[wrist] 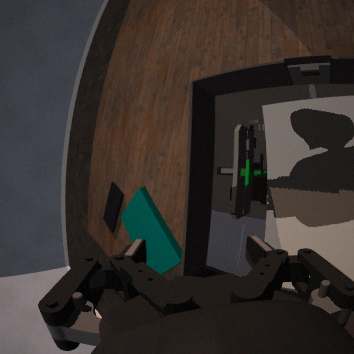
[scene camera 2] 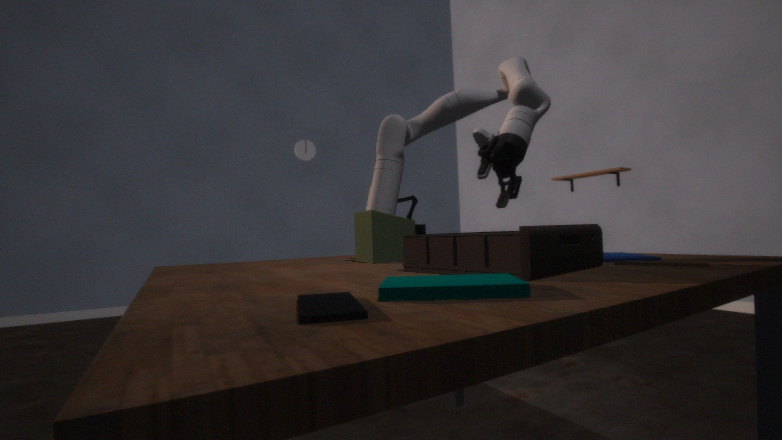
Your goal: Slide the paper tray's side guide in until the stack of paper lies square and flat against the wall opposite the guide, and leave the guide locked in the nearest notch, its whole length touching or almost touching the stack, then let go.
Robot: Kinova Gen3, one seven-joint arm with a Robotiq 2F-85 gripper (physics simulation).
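Frame: origin at the arm's base, x right, y ahead, z up, level; millimetres.
Seen in the pictures: gripper, fingertip midpoint: (wrist: 196,249) (scene camera 2: 491,192); arm's base, origin of the base link: (scene camera 2: 380,214).
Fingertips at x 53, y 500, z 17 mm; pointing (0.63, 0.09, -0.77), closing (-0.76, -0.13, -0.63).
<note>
Offsets run from my fingertips to a thing's top centre. "spot": to the spot under its first point. Level surfaces: height alone.
The dark paper tray @(dx -68, dy -39, dz -71 mm) (scene camera 2: 557,251) (wrist: 201,150) stands on the table, its inside hidden in the scene view. In the wrist view, the side guide @(dx +6, dy -65, dz -85 mm) (wrist: 239,175) stands upright inside it, apart from the left wall, with a green part @(spot: dx -2, dy -66, dz -86 mm) (wrist: 247,172) at its middle. The pale paper stack @(spot: dx -108, dy +10, dz -125 mm) (wrist: 320,245) lies right of the guide, partly shadowed; its near edge looks slightly uneven beside the guide. Whether they touch is unclear. The stack's far side and the opposite wall are outside the wrist view. My gripper (scene camera 2: 492,188) (wrist: 196,249) is open and empty, above the tray.
A teal block @(dx +241, dy +118, dz -149 mm) (scene camera 2: 453,287) (wrist: 150,230) and a small black slab @(dx +431, dy +102, dz -159 mm) (scene camera 2: 330,307) (wrist: 113,206) lie on the table @(dz -167 mm) (scene camera 2: 218,350) (wrist: 150,110) outside the tray's left wall in the wrist view. A blue flat thing @(dx -439, dy +37, dz -159 mm) (scene camera 2: 628,256) lies behind the tray in the scene view.
</note>
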